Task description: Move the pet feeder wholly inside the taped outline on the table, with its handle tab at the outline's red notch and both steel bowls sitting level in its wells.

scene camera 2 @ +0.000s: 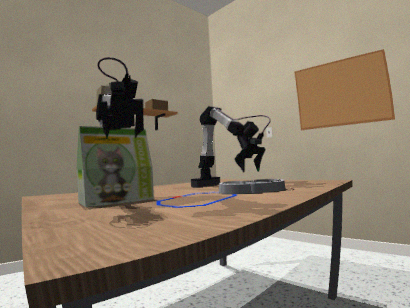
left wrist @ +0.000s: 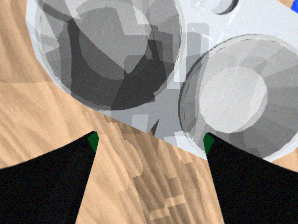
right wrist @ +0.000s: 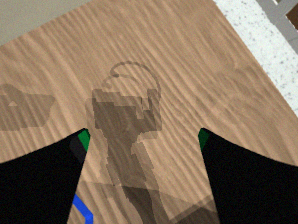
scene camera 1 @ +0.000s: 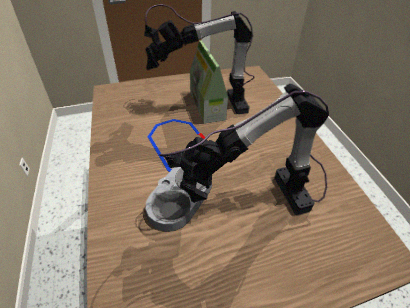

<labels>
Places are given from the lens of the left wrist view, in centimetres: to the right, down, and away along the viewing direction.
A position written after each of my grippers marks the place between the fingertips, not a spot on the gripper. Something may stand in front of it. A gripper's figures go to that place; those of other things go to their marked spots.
my left gripper (left wrist: 150, 134): 0, 2, 15
steel bowl (left wrist: 105, 61): -5, -6, 20
</labels>
